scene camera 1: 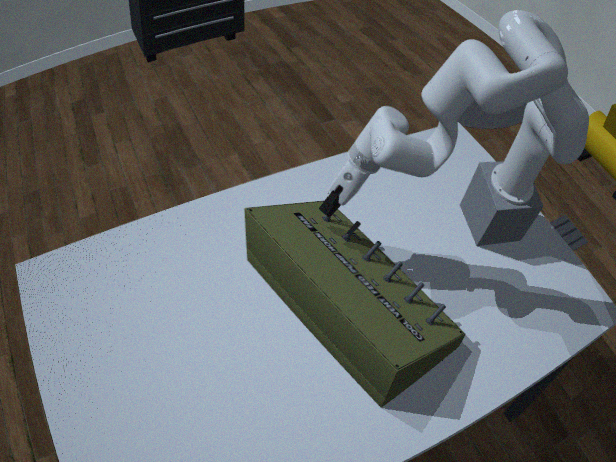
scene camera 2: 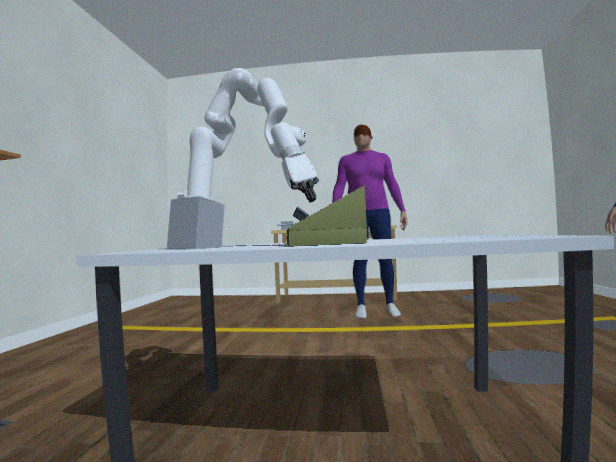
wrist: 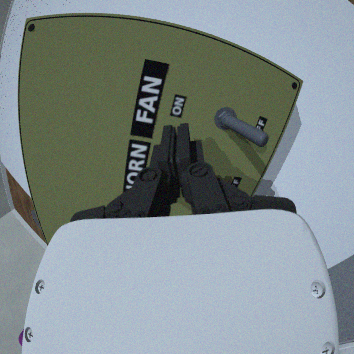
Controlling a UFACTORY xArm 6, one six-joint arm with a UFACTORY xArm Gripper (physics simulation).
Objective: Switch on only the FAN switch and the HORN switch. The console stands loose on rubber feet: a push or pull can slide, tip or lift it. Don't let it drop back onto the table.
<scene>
I see my gripper [scene camera 1: 325, 212] and an olive wedge-shaped console [scene camera 1: 380, 326].
The olive wedge-shaped console is seen too in scene camera 2 [scene camera 2: 344, 221] and in the wrist view [wrist: 93, 91]. My gripper shows as well in scene camera 2 [scene camera 2: 313, 200] and in the wrist view [wrist: 178, 142].
</scene>
